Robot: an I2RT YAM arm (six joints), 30 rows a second.
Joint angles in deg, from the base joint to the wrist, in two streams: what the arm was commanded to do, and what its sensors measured. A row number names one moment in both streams.
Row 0, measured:
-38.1, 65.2, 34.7, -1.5, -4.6, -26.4
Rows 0 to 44, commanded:
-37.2, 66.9, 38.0, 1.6, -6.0, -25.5
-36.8, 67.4, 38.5, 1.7, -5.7, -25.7
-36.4, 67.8, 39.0, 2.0, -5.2, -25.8
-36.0, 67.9, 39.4, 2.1, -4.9, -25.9
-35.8, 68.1, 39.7, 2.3, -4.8, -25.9
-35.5, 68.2, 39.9, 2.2, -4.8, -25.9
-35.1, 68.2, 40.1, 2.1, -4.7, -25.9
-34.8, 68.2, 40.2, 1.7, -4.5, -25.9
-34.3, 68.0, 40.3, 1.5, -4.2, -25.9
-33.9, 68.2, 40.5, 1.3, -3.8, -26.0
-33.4, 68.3, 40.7, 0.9, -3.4, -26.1
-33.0, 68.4, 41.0, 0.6, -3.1, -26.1
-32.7, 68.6, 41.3, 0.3, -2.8, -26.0
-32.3, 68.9, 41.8, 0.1, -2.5, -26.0
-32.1, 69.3, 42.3, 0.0, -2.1, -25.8
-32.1, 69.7, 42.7, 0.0, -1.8, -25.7
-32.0, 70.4, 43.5, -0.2, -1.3, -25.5
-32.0, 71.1, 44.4, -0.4, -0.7, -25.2
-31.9, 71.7, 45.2, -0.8, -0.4, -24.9
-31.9, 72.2, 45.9, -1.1, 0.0, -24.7
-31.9, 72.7, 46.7, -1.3, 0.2, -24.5
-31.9, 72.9, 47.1, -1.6, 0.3, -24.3
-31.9, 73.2, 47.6, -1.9, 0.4, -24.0
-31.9, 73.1, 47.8, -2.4, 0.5, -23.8
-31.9, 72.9, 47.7, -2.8, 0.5, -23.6
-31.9, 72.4, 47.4, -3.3, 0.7, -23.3
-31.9, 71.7, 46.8, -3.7, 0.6, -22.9
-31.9, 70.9, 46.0, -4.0, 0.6, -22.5
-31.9, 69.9, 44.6, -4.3, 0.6, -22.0
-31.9, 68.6, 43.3, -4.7, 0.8, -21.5
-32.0, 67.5, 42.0, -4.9, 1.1, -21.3
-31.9, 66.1, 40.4, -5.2, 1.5, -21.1
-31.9, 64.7, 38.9, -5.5, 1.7, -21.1
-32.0, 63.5, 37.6, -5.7, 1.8, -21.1
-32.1, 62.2, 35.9, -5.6, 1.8, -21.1
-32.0, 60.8, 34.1, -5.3, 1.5, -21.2
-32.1, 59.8, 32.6, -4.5, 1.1, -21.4
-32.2, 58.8, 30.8, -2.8, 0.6, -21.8
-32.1, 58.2, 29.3, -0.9, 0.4, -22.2
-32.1, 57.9, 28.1, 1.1, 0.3, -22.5
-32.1, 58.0, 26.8, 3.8, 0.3, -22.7
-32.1, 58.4, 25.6, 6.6, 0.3, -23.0
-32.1, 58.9, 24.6, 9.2, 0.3, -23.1
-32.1, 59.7, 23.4, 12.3, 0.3, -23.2
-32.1, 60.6, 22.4, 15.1, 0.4, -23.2
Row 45, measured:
-32.3, 59.5, 24.2, 4.6, 1.0, -23.0
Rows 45 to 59, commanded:
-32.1, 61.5, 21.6, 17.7, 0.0, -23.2
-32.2, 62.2, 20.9, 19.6, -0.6, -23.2
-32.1, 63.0, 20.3, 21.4, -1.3, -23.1
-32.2, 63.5, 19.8, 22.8, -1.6, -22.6
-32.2, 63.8, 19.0, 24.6, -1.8, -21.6
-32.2, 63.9, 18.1, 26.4, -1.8, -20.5
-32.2, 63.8, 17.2, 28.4, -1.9, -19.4
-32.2, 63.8, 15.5, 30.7, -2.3, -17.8
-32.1, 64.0, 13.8, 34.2, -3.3, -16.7
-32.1, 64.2, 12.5, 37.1, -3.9, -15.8
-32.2, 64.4, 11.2, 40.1, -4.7, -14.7
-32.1, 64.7, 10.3, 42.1, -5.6, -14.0
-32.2, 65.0, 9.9, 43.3, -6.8, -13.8
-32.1, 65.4, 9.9, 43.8, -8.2, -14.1
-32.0, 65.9, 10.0, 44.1, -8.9, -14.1
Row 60, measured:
-32.3, 65.1, 10.3, 35.4, -4.7, -16.8
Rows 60 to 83, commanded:
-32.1, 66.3, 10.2, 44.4, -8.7, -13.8
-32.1, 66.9, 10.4, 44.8, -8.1, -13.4
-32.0, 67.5, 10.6, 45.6, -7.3, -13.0
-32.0, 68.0, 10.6, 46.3, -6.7, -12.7
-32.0, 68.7, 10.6, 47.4, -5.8, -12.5
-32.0, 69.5, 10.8, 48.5, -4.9, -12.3
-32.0, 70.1, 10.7, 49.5, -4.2, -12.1
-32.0, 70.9, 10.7, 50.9, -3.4, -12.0
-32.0, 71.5, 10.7, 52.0, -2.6, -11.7
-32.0, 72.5, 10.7, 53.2, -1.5, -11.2
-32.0, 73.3, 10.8, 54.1, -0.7, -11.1
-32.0, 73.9, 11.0, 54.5, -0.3, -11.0
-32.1, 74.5, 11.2, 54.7, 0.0, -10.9
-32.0, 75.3, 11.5, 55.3, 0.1, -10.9
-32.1, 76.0, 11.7, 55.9, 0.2, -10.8
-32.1, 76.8, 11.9, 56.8, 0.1, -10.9
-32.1, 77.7, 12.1, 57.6, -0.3, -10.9
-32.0, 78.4, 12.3, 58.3, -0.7, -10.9
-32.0, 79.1, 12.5, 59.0, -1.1, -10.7
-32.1, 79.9, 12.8, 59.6, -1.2, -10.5
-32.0, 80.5, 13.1, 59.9, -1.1, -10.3
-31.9, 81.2, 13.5, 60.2, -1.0, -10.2
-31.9, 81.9, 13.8, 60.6, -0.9, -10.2
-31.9, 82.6, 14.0, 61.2, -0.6, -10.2
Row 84, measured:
-32.2, 81.3, 12.4, 56.9, -1.1, -11.5
